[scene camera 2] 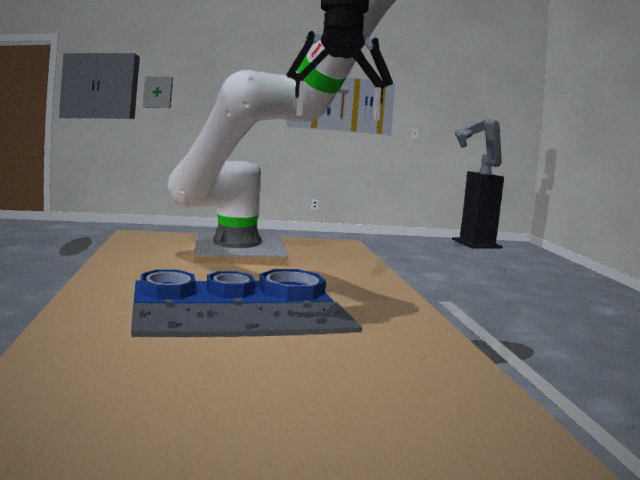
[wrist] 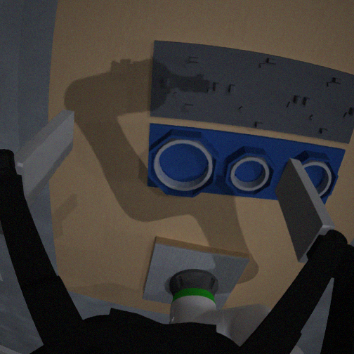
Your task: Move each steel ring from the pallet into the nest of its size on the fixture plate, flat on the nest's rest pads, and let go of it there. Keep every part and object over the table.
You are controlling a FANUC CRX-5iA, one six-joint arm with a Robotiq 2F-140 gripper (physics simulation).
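Places are measured from the arm's base along level axes (x left, y back, z up), in centimetres.
Pixels of known places: gripper, fingertip midpoint: (scene camera 2: 337, 118); arm's base, origin of the base link: (scene camera 2: 236, 241).
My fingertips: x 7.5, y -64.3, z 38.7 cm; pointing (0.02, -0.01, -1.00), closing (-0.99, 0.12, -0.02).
Ahead of a thing's pixels: the offset from my fingertips to its top centre. Level surfaces: height alone.
Three steel rings sit in octagonal pockets on the blue pallet (scene camera 2: 201, 296) (wrist: 230, 139). The large ring {dy +23.1, dx -0.1, dz -38.2 cm} (scene camera 2: 293, 276) (wrist: 157, 166) is at the right in the scene view and left in the wrist view. The small ring {dy +23.2, dx -14.9, dz -38.2 cm} (scene camera 2: 232, 277) (wrist: 248, 188) is in the middle. The medium ring {dy +23.2, dx -29.9, dz -38.2 cm} (scene camera 2: 168, 276) (wrist: 327, 179) is at the other end, partly hidden by a finger in the wrist view. The grey fixture plate {dy +5.3, dx -15.0, dz -40.9 cm} (scene camera 2: 206, 329) (wrist: 280, 102) lies alongside the pallet, with small raised blocks and pins on it. My gripper (scene camera 2: 337, 116) (wrist: 179, 151) is open and empty, high above the table.
The robot base (scene camera 2: 237, 236) (wrist: 194, 282) stands on a square plate (scene camera 2: 206, 253) (wrist: 160, 260) behind the pallet. The arm's shadow falls across the wooden table {dz -42.1 cm} (scene camera 2: 258, 392) (wrist: 115, 30), the pallet and the fixture plate. The table's side edge shows left in the wrist view.
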